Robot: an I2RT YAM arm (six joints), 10 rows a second.
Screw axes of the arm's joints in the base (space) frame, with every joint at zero. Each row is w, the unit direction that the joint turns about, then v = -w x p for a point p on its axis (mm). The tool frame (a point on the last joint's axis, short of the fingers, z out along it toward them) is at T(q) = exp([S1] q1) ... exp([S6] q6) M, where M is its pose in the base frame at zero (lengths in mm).
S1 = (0, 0, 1, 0, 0, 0)
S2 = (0, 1, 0, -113.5, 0, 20)
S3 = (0, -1, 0, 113.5, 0, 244)
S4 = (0, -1, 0, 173.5, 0, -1)
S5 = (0, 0, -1, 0, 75, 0)
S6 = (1, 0, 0, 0, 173.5, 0)
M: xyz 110.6 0 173.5 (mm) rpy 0 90 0 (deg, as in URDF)
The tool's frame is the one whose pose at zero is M.
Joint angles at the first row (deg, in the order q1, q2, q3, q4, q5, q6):
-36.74 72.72 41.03 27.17 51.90 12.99
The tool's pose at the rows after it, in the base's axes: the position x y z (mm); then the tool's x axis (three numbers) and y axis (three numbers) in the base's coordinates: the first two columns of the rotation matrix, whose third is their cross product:
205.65 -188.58 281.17 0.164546 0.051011 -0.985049 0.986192 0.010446 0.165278
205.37 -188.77 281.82 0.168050 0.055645 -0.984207 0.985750 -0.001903 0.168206
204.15 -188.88 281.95 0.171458 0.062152 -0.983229 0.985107 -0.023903 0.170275
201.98 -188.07 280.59 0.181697 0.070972 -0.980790 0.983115 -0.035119 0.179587
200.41 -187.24 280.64 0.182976 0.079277 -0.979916 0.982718 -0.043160 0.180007
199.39 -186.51 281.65 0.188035 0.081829 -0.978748 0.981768 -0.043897 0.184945
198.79 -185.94 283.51 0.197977 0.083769 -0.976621 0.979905 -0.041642 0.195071
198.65 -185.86 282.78 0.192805 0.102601 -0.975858 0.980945 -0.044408 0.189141
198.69 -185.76 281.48 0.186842 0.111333 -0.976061 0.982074 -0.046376 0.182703
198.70 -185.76 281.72 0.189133 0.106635 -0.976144 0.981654 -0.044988 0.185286
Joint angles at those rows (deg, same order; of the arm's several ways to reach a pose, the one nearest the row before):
-36.74 72.77 41.26 26.98 52.10 13.11
-36.76 72.70 41.63 25.85 52.69 13.86
-36.85 72.51 41.96 24.21 53.72 14.94
-36.96 72.03 41.75 22.83 54.05 16.42
-37.00 71.56 41.84 21.26 54.31 17.30
-37.01 71.15 41.91 20.51 54.27 17.80
-37.01 70.78 42.16 19.76 54.07 18.48
-37.03 70.70 42.64 17.38 53.88 19.63
-37.01 70.75 42.70 16.50 53.88 19.97
-37.00 70.75 42.58 17.10 53.88 19.73

